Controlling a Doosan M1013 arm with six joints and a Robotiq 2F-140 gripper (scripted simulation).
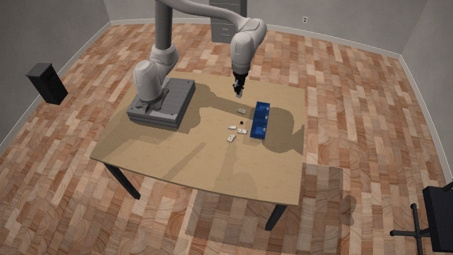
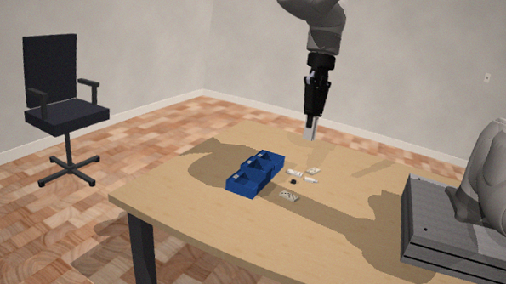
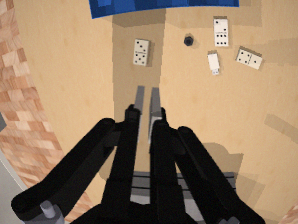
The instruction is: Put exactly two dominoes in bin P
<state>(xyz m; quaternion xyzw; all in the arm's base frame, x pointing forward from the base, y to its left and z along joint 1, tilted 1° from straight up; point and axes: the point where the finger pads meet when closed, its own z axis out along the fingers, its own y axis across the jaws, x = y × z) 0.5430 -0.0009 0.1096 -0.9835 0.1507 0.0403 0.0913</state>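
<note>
Now: the blue bin block 13 cm ahead of my hand, 1 cm to the right of it and 18 cm below it. Round my hand: white usb stick (3 cm behind, 9 cm to the right, 20 cm below); then small black nut (2 cm ahead, 5 cm to the right, 20 cm below); then domino (1 cm ahead, 5 cm to the left, 19 cm below).
</note>
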